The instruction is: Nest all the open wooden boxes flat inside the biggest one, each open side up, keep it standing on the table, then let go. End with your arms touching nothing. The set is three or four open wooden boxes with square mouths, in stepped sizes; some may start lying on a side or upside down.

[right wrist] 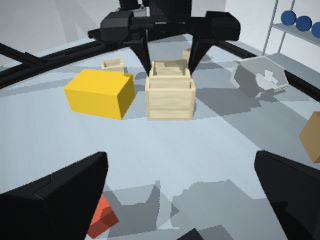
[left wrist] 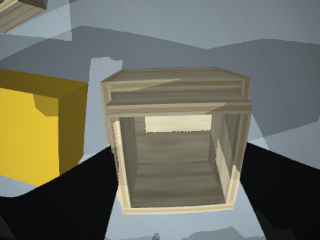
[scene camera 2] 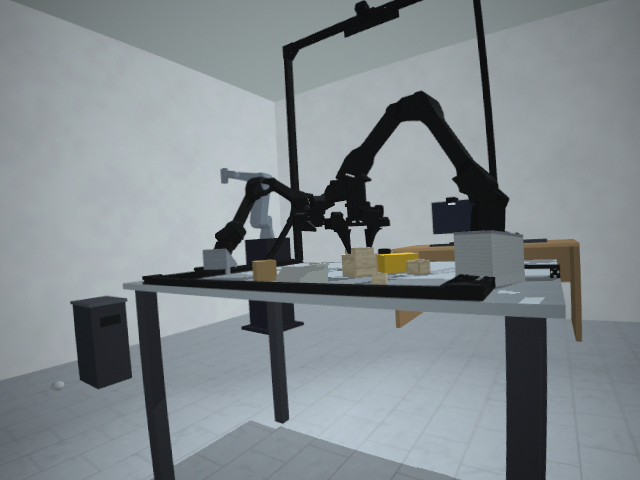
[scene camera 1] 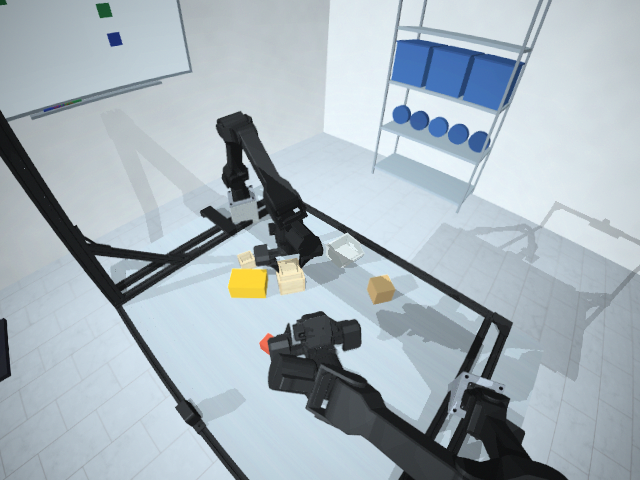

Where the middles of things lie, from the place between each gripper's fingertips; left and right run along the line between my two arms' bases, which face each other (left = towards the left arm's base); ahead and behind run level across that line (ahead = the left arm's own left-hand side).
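The yellow block (scene camera 1: 244, 283) is 10 mm ahead of my right hand (scene camera 1: 306, 320), 290 mm to the left of it and 130 mm below it. As for the white tray (scene camera 2: 314, 272), I find it 330 mm ahead of that same right hand, 190 mm to the left of it and 130 mm below it.
My left hand is 11 cm past the yellow block, 6 cm to the right of it and 7 cm above it. The white tray, counted from my left hand, lies 21 cm ahead, 3 cm to the right and 7 cm below.
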